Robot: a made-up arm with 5 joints. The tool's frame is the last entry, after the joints.
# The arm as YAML. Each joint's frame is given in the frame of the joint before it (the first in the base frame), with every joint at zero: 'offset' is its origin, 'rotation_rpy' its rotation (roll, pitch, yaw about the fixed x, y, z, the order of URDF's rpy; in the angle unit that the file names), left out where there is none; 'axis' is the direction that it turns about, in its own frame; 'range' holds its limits. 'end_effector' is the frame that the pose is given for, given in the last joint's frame.
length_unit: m
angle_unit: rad
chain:
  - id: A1
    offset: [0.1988, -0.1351, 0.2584]
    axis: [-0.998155, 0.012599, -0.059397]
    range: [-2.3, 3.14]
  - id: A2
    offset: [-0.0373, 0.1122, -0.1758]
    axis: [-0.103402, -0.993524, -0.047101]
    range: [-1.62, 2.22]
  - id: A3
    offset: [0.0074, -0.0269, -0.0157]
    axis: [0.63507, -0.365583, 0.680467]
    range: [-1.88, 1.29]
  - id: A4
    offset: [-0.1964, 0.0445, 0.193]
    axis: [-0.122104, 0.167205, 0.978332]
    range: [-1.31, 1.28]
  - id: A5
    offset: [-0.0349, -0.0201, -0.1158]
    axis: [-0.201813, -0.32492, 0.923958]
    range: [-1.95, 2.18]
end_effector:
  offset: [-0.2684, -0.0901, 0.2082]
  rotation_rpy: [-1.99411, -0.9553, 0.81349]
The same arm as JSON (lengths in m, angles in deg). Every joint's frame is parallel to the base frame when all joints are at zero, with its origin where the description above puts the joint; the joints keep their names.
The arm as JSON. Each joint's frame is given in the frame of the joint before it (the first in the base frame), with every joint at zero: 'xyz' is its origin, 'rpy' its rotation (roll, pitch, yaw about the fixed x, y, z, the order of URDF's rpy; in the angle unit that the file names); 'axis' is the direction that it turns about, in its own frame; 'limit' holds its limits. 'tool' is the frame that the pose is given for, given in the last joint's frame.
{
  "units": {
    "length": "m",
    "angle": "deg"
  },
  "joints": [
    {
      "name": "A1",
      "type": "revolute",
      "origin": {
        "xyz": [
          0.1988,
          -0.1351,
          0.2584
        ],
        "rpy": [
          0.0,
          0.0,
          0.0
        ]
      },
      "axis": [
        -0.998155,
        0.012599,
        -0.059397
      ],
      "limit": {
        "lower": -131.78,
        "upper": 179.91
      }
    },
    {
      "name": "A2",
      "type": "revolute",
      "origin": {
        "xyz": [
          -0.0373,
          0.1122,
          -0.1758
        ],
        "rpy": [
          0.0,
          0.0,
          0.0
        ]
      },
      "axis": [
        -0.103402,
        -0.993524,
        -0.047101
      ],
      "limit": {
        "lower": -92.82,
        "upper": 127.2
      }
    },
    {
      "name": "A3",
      "type": "revolute",
      "origin": {
        "xyz": [
          0.0074,
          -0.0269,
          -0.0157
        ],
        "rpy": [
          0.0,
          0.0,
          0.0
        ]
      },
      "axis": [
        0.63507,
        -0.365583,
        0.680467
      ],
      "limit": {
        "lower": -107.72,
        "upper": 73.91
      }
    },
    {
      "name": "A4",
      "type": "revolute",
      "origin": {
        "xyz": [
          -0.1964,
          0.0445,
          0.193
        ],
        "rpy": [
          0.0,
          0.0,
          0.0
        ]
      },
      "axis": [
        -0.122104,
        0.167205,
        0.978332
      ],
      "limit": {
        "lower": -75.06,
        "upper": 73.34
      }
    },
    {
      "name": "A5",
      "type": "revolute",
      "origin": {
        "xyz": [
          -0.0349,
          -0.0201,
          -0.1158
        ],
        "rpy": [
          0.0,
          0.0,
          0.0
        ]
      },
      "axis": [
        -0.201794,
        -0.32489,
        0.923973
      ],
      "limit": {
        "lower": -111.73,
        "upper": 124.9
      }
    }
  ],
  "tool": {
    "origin": {
      "xyz": [
        -0.2684,
        -0.0901,
        0.2082
      ],
      "rpy": [
        -114.25,
        -54.73,
        46.61
      ]
    }
  }
}

